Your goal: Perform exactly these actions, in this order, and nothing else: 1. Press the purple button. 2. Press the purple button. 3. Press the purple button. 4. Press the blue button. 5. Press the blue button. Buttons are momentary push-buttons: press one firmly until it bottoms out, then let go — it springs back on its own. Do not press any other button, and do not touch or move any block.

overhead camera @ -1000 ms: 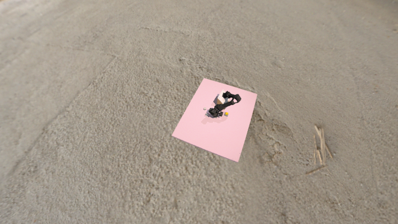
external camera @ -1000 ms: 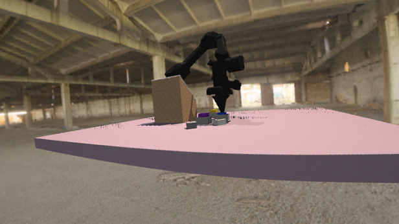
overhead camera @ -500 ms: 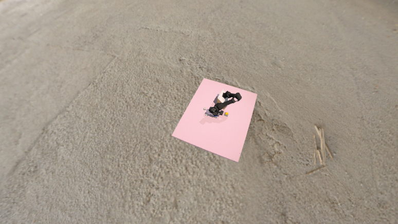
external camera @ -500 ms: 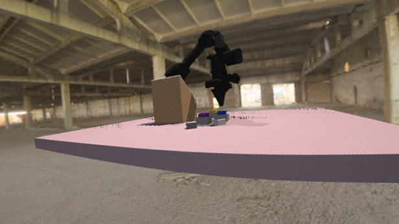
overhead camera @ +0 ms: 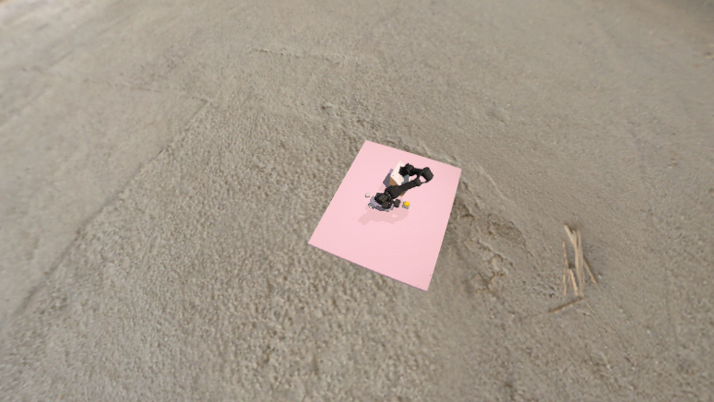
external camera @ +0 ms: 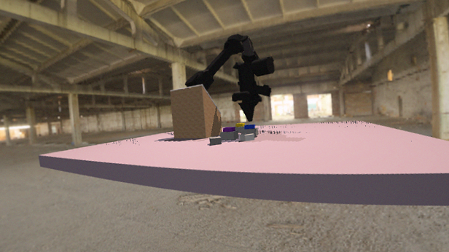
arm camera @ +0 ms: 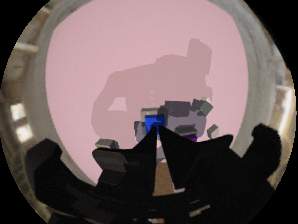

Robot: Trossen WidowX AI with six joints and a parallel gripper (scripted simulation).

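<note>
Right now the blue button is 2 cm below my gripper tip. Round my gripper tip: pale block 12 cm to the right, 4 cm below, 1 cm ahead; then yellow button 14 cm to the left, 7 cm behind, 2 cm below; then purple button 7 cm to the right, 6 cm behind, 2 cm below.
</note>
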